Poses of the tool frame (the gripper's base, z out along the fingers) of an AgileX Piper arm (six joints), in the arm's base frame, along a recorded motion.
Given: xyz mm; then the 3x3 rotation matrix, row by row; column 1 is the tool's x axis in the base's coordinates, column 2 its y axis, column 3 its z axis. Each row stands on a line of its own.
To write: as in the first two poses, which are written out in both.
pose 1, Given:
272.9 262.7 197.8
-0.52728 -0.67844 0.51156
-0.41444 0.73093 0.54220
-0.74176 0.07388 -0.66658
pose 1, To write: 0.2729 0.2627 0.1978 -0.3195 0.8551 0.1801 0.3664
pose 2, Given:
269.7 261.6 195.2
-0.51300 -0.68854 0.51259
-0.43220 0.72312 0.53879
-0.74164 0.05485 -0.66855
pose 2, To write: 0.2697 0.2616 0.1952 -0.3288 0.8522 0.1742 0.3680
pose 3, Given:
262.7 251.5 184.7
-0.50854 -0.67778 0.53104
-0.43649 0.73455 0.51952
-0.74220 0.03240 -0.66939
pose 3, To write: 0.2627 0.2515 0.1847 -0.3265 0.8533 0.1617 0.3730
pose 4, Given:
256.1 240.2 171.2
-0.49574 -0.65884 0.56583
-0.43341 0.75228 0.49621
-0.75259 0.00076 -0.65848
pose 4, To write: 0.2561 0.2402 0.1712 -0.3203 0.8524 0.1458 0.3867
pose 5, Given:
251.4 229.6 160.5
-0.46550 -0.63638 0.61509
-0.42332 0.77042 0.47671
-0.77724 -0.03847 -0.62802
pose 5, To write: 0.2514 0.2296 0.1605 -0.3131 0.8462 0.1295 0.4114
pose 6, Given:
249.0 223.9 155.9
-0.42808 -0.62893 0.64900
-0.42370 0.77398 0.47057
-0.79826 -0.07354 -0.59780
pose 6, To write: 0.2490 0.2239 0.1559 -0.3145 0.8366 0.1186 0.4325
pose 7, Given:
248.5 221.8 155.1
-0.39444 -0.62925 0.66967
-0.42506 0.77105 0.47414
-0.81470 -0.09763 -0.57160
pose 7, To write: 0.2485 0.2218 0.1551 -0.3186 0.8272 0.1138 0.4486
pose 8, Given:
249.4 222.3 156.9
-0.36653 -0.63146 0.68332
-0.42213 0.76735 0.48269
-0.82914 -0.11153 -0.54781
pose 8, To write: 0.2494 0.2223 0.1569 -0.3217 0.8188 0.1133 0.4618
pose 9, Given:
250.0 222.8 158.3
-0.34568 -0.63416 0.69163
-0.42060 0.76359 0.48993
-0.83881 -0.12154 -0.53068
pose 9, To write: 0.2500 0.2228 0.1583 -0.3246 0.8124 0.1134 0.4710
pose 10, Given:
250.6 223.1 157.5
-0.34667 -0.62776 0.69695
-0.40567 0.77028 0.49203
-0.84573 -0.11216 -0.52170
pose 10, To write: 0.2506 0.2231 0.1575 -0.3181 0.8122 0.1169 0.4748
